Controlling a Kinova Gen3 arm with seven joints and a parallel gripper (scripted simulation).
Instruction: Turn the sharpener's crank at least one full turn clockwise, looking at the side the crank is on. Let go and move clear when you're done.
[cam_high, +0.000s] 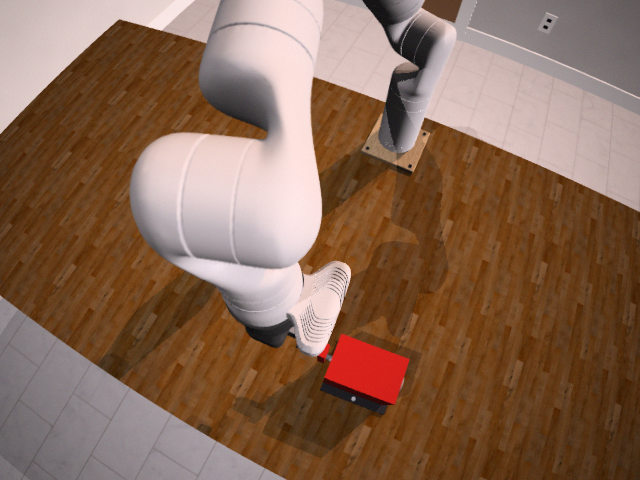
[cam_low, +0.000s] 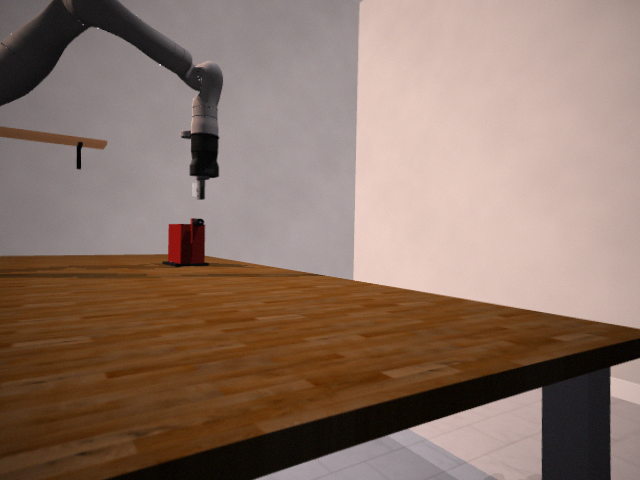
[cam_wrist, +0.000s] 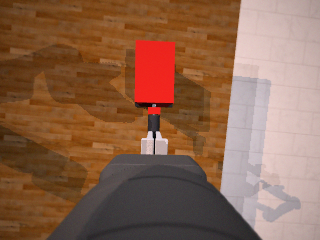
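Right now the crank is 2 cm to the left of my hand and 9 cm below it.
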